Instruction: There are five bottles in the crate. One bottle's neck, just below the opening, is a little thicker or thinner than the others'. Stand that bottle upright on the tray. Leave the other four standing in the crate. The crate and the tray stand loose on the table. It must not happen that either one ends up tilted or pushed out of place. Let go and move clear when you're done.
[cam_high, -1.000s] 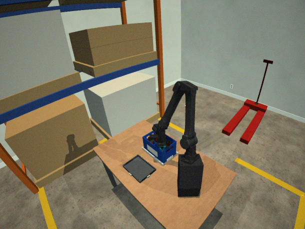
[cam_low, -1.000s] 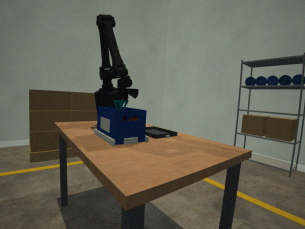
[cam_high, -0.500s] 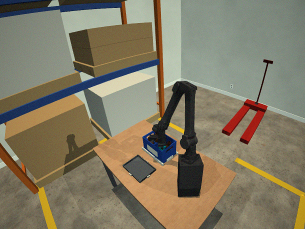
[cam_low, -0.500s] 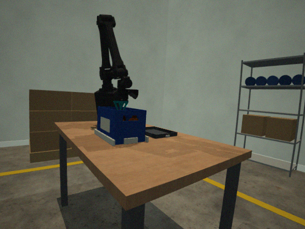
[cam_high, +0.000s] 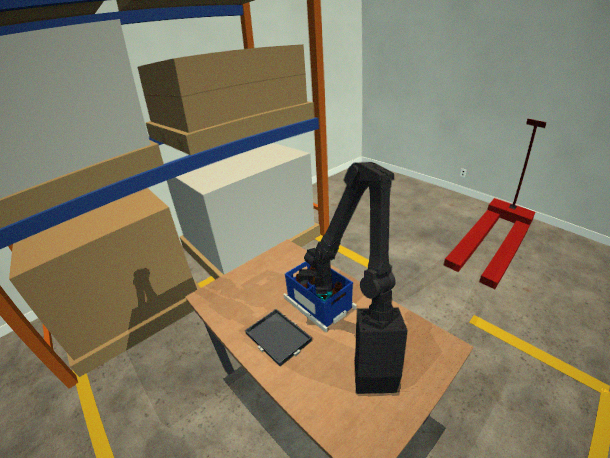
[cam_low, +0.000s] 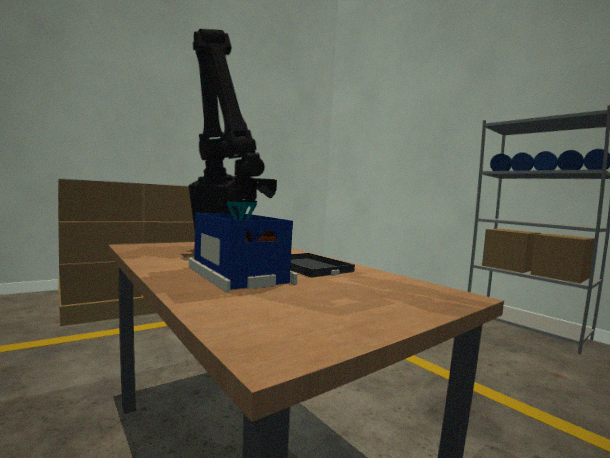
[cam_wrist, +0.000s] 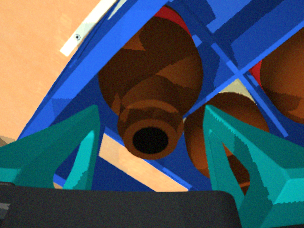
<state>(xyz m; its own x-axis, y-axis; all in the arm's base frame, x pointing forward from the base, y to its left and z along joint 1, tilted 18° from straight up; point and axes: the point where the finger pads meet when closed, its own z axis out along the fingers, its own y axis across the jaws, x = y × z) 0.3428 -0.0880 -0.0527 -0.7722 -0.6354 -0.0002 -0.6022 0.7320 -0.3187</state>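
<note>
Right now my hand is 180 mm short of the bottle, 60 mm above it and 20 mm to the left of it. From my hand the other things lie so: crate: 80 mm ahead, 70 mm below, 50 mm to the right; then dark tray: 230 mm to the left, 140 mm below, 90 mm ahead.
</note>
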